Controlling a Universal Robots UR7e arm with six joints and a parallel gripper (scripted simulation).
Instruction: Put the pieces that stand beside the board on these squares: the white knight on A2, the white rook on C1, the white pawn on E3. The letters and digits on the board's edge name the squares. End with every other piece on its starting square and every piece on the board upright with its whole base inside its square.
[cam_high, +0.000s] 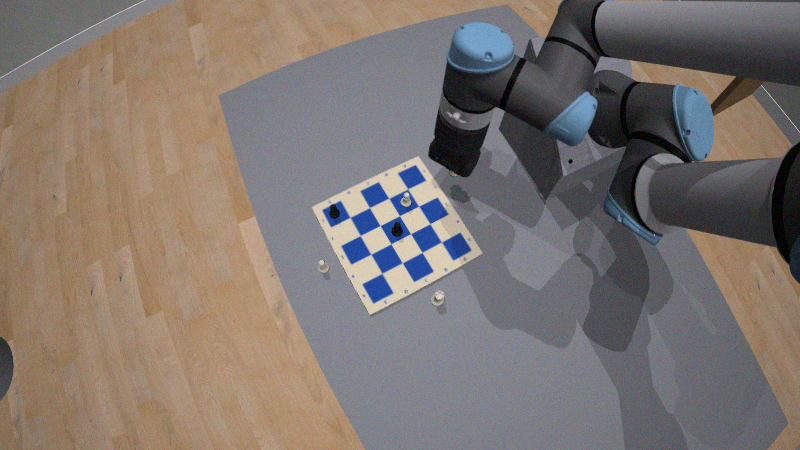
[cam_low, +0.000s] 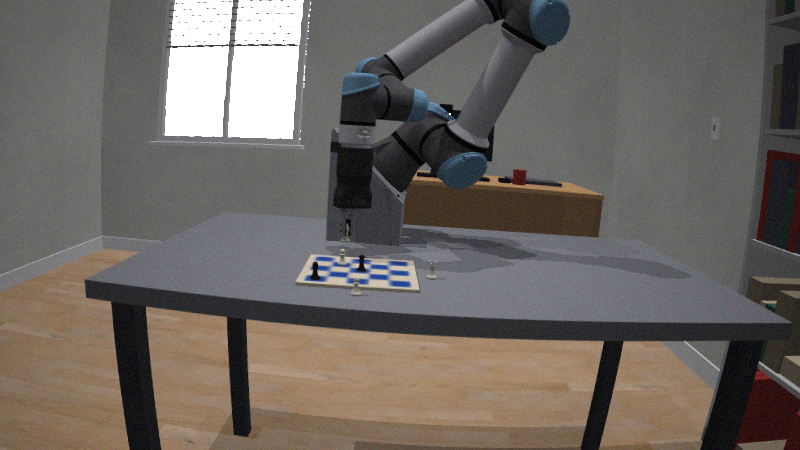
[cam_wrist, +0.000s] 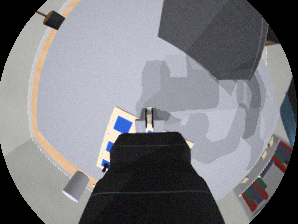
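The chessboard lies 14 cm ahead of my hand, 6 cm below it and 5 cm to the left of it. The rest, counted from my hand: white rook 19 cm to the left, 13 cm ahead, 5 cm below; then white knight 2 cm below.
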